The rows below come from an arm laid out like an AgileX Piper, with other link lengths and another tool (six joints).
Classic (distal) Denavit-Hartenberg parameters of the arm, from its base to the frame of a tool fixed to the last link. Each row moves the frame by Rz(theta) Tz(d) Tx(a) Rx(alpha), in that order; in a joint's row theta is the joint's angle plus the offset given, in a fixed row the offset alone. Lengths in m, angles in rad.
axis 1: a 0  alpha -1.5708  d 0.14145  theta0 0
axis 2: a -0.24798  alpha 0  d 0  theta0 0.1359
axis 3: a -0.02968  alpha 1.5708  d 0  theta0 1.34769
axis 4: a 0  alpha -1.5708  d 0.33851  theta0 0
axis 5: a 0  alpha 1.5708  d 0  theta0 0
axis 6: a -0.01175  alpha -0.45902  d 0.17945  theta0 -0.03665
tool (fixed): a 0  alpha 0  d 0.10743  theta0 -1.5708
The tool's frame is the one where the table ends.
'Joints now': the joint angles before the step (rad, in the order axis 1, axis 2, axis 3, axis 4, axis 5, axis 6). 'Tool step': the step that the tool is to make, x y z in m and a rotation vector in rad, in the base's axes. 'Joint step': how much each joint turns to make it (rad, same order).
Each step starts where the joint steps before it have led.
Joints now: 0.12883 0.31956 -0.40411 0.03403 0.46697 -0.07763
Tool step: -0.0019 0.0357 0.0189 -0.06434 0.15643 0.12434
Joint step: 0.06174 0.23253 -0.27847 0.06019 0.21475 -0.10190
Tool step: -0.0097 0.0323 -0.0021 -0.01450 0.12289 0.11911
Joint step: 0.02922 0.13489 -0.14011 0.10105 0.13956 -0.09657
